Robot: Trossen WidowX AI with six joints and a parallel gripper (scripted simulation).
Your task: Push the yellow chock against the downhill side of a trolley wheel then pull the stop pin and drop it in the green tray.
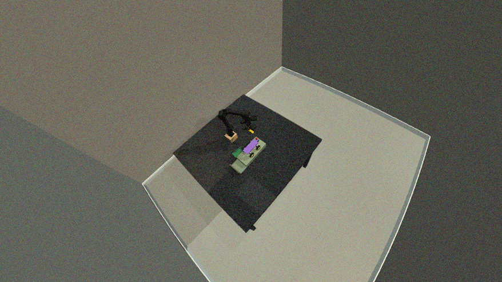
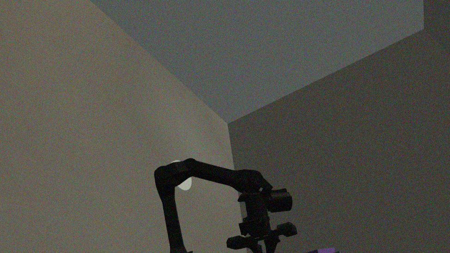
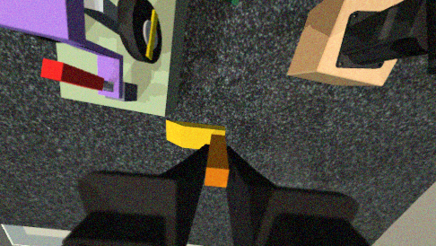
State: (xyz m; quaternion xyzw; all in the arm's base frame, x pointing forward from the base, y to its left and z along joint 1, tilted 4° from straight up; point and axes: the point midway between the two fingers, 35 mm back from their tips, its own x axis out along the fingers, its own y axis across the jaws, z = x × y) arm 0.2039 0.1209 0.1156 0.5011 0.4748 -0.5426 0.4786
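My gripper tip is now 20 mm short of the yellow chock and 10 mm above it. Round my gripper tip: green tray: 260 mm to the right, 180 mm below, 10 mm behind; then red-headed stop pin: 130 mm ahead, 50 mm to the right, 40 mm below; then purple trolley: 170 mm to the right, 130 mm ahead, 60 mm below.
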